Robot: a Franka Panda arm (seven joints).
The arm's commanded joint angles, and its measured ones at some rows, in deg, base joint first. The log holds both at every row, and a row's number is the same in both.
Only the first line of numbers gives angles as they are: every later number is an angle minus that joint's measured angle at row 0.
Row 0, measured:
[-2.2, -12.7, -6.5, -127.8, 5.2, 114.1, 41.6]
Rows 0 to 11, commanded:
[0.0, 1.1, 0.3, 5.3, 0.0, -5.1, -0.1]
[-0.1, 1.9, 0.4, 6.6, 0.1, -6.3, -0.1]
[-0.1, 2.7, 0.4, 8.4, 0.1, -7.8, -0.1]
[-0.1, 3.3, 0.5, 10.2, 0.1, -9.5, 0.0]
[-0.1, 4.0, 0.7, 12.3, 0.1, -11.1, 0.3]
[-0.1, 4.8, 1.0, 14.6, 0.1, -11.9, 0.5]
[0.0, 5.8, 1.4, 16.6, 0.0, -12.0, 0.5]
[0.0, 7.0, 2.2, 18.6, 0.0, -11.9, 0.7]
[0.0, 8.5, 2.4, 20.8, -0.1, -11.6, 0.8]
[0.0, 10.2, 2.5, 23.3, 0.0, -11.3, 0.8]
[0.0, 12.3, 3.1, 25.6, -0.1, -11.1, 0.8]
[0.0, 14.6, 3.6, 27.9, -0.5, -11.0, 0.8]
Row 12, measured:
[0.2, 7.0, 2.0, 19.0, 0.0, -9.7, 0.2]
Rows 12 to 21, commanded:
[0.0, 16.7, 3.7, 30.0, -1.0, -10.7, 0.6]
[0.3, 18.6, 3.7, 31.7, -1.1, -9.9, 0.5]
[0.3, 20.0, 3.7, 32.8, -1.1, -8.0, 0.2]
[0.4, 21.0, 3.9, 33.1, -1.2, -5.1, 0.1]
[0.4, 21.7, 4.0, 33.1, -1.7, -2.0, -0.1]
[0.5, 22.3, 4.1, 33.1, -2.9, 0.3, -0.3]
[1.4, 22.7, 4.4, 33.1, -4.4, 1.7, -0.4]
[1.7, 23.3, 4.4, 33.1, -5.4, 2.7, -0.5]
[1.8, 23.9, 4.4, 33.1, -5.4, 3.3, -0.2]
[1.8, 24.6, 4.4, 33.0, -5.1, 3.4, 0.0]
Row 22, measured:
[1.3, 22.9, 4.0, 31.8, -3.8, 2.2, -0.1]
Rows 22 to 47, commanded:
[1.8, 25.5, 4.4, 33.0, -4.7, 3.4, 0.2]
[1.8, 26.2, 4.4, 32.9, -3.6, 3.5, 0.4]
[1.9, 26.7, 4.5, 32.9, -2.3, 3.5, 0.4]
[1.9, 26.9, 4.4, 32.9, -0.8, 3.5, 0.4]
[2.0, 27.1, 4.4, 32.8, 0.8, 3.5, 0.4]
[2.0, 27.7, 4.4, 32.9, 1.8, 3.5, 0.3]
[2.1, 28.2, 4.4, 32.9, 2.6, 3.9, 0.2]
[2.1, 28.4, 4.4, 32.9, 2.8, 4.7, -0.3]
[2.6, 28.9, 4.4, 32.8, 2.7, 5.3, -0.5]
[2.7, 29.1, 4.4, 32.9, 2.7, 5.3, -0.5]
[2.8, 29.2, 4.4, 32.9, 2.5, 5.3, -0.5]
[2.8, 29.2, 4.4, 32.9, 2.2, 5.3, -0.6]
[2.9, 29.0, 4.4, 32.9, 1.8, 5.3, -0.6]
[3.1, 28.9, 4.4, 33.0, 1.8, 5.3, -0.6]
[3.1, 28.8, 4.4, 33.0, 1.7, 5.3, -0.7]
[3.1, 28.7, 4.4, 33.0, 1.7, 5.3, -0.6]
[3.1, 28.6, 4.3, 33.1, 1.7, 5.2, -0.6]
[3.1, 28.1, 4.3, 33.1, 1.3, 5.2, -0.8]
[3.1, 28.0, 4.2, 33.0, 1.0, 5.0, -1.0]
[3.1, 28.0, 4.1, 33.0, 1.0, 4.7, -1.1]
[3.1, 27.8, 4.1, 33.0, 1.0, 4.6, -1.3]
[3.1, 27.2, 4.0, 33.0, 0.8, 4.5, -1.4]
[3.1, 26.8, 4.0, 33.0, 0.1, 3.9, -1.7]
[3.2, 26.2, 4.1, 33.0, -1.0, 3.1, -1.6]
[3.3, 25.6, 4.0, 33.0, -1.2, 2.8, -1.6]
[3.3, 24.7, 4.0, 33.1, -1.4, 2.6, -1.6]
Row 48, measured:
[3.1, 27.4, 4.0, 33.0, 0.2, 4.3, -0.5]
